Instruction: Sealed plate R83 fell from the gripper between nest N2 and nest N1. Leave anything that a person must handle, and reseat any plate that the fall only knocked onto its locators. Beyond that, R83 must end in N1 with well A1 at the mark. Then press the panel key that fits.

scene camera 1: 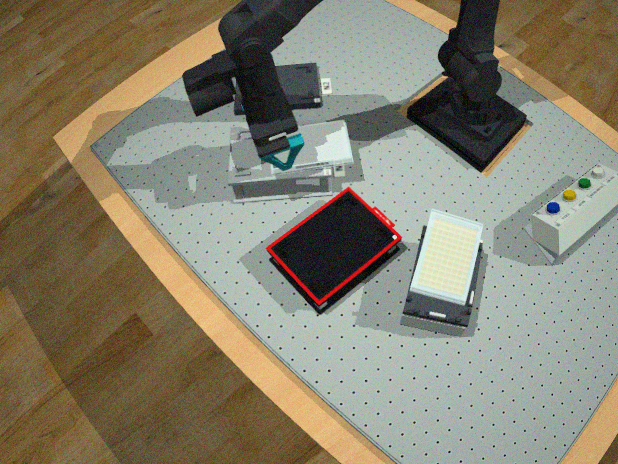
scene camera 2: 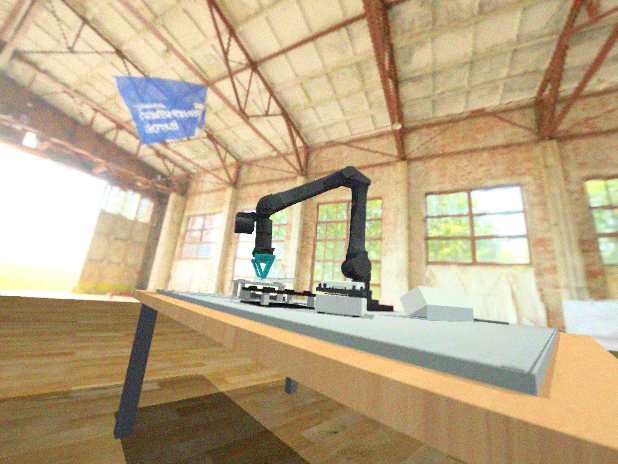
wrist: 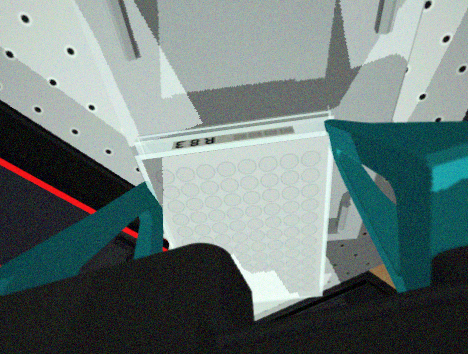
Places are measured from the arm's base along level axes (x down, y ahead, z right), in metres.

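Where they show: gripper, fingertip midpoint: [scene camera 1: 279,150] [scene camera 2: 261,279] [wrist: 236,164]; arm's base, origin of the base link: [scene camera 1: 470,115].
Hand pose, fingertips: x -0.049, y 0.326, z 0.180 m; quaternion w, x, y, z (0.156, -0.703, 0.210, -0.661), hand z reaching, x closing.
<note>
Each offset is from my fingertips to the centre of the thing. "pt": to the spot under its first point. Level surfaces: height alone.
Clear sealed plate R83 {dx -0.001, dy -0.036, dz -0.032 m} [scene camera 1: 334,143] [wrist: 280,210] sits at the clear, open-looking holder {dx +0.038, dy -0.006, dz +0.010 m} [scene camera 1: 280,188]. Its label strip shows upside down in the wrist view; well A1 cannot be made out. My gripper [scene camera 1: 285,166] [scene camera 2: 262,276] [wrist: 236,164], with teal fingers, is shut on plate R83 by its two long sides, near the labelled end. A black nest {dx +0.059, dy -0.145, dz +0.157 m} [scene camera 1: 305,85] with a small white tag stands behind. A red-rimmed black plate-shaped unit {dx +0.047, dy +0.059, dz -0.164 m} [scene camera 1: 332,245] is in front. The button panel {dx +0.028, dy -0.281, dz -0.459 m} [scene camera 1: 575,220] is at the right, with blue, yellow, green and white keys. Nest numbers are too small to read.
A plate with pale yellow wells {dx -0.002, dy -0.018, dz -0.315 m} [scene camera 1: 447,255] sits on a dark nest {pt dx +0.015, dy +0.050, dz -0.346 m} [scene camera 1: 436,306] between the red-rimmed unit and the panel. The arm's black base [scene camera 1: 425,117] stands at the back right of the perforated table top {dx +0.083 m} [scene camera 1: 320,400]. The red rim passes close by one finger.
</note>
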